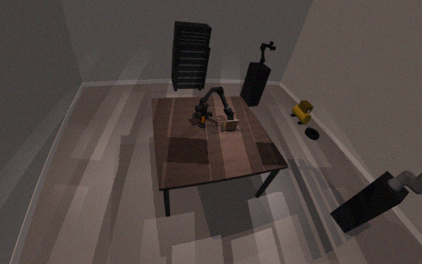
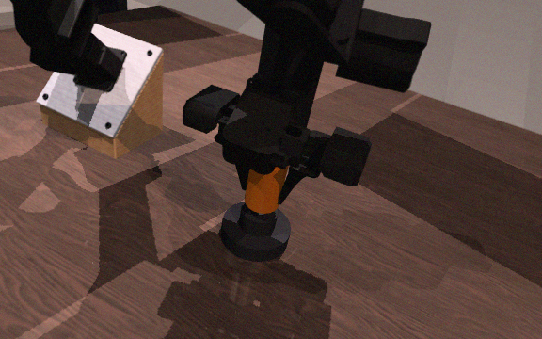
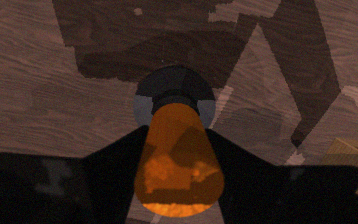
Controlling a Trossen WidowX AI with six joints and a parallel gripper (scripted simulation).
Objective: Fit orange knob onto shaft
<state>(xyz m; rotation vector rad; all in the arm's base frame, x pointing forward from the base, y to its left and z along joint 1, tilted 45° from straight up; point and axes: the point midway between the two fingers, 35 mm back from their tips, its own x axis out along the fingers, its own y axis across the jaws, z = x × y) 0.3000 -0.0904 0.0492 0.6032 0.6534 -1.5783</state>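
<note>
My gripper tip is now 30 mm below the orange knob. The rest, counted from my gripper tip: round dark pedestal (30 mm below).
</note>
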